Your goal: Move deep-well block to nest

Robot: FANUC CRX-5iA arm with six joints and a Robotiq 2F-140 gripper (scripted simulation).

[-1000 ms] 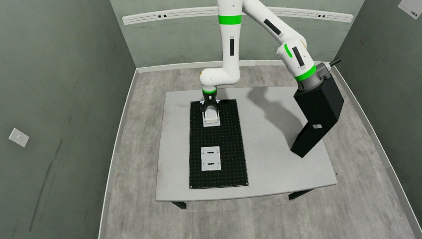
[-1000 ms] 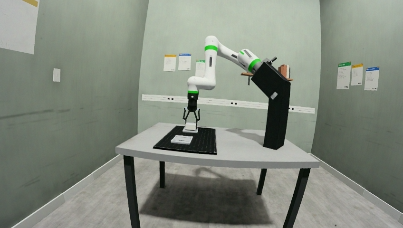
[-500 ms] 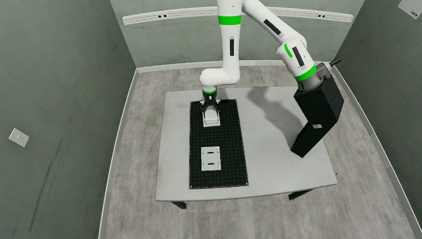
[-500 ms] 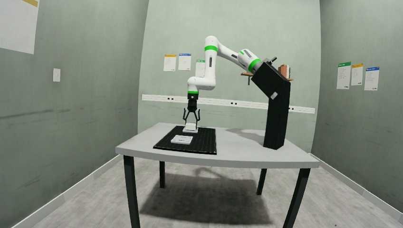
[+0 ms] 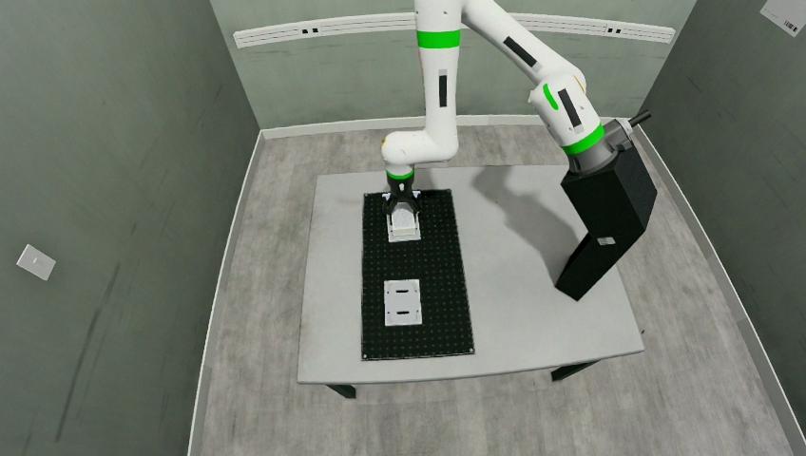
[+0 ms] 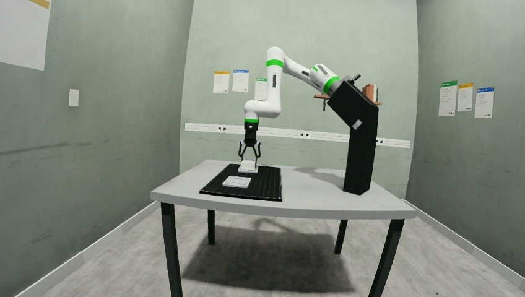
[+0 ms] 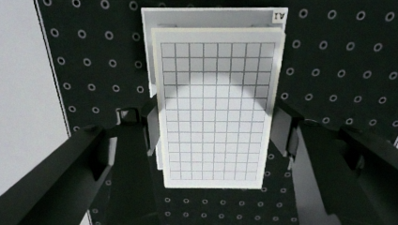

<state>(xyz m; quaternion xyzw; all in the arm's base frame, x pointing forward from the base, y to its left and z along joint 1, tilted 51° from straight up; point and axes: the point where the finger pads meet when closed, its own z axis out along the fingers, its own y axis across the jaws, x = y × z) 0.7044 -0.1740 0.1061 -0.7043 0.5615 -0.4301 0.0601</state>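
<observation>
Now: hand 40 mm above the plate nest N2. Also, from my hand: white 96-well deep-well block: 10 mm below; then plate nest N1: 330 mm to the left, 40 mm below, 30 mm ahead.
</observation>
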